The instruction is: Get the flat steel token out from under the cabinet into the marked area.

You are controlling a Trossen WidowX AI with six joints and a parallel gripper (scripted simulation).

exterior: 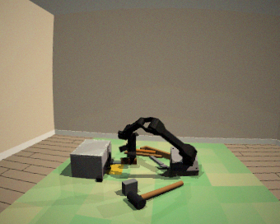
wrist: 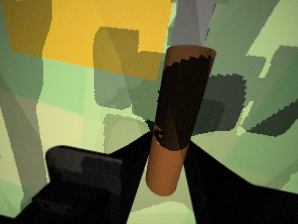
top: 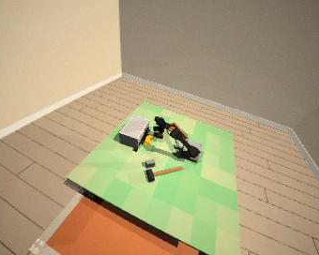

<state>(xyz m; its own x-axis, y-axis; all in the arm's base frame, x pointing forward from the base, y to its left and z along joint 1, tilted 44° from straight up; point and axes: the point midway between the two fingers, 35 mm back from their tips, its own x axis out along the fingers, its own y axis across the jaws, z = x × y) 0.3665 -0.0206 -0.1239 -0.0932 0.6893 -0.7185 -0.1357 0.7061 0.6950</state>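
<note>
The flat grey tool is 200 mm behind my gripper tip and 20 mm to the right of it. The rest, counted from my gripper tip: small grey block 360 mm to the left, 50 mm behind, 30 mm above; then steel token 250 mm ahead, 90 mm to the left.
</note>
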